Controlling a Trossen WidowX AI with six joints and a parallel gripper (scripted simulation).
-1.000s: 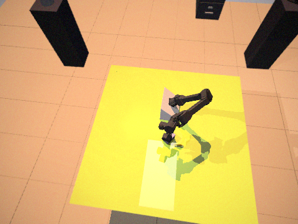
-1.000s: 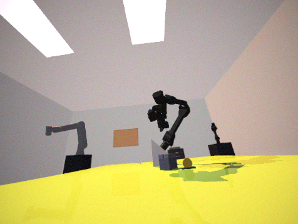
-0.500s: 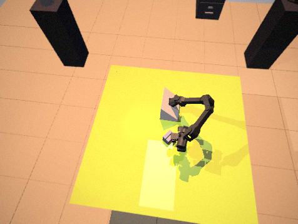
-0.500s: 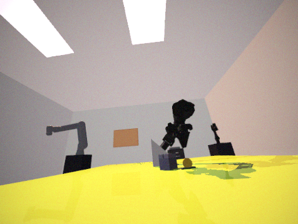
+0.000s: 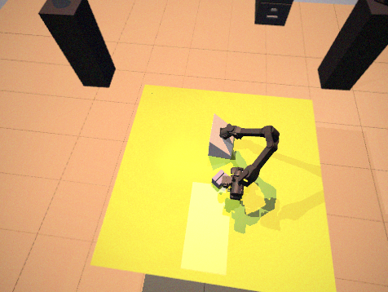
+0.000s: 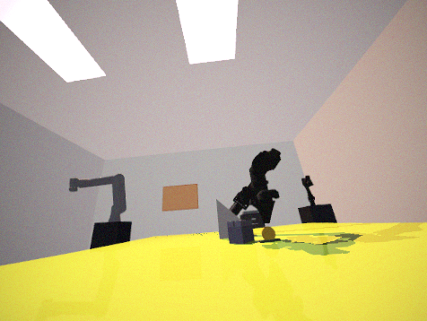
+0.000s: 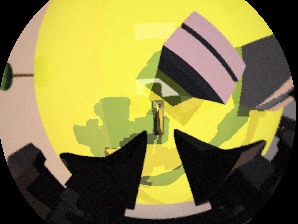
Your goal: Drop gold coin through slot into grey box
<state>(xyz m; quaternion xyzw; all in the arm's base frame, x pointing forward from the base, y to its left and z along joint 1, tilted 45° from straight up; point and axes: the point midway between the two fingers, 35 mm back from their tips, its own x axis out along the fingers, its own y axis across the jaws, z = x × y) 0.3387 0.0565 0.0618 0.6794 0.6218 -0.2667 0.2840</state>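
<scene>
My gripper tip is now 3 cm above the thin gold coin.
</scene>
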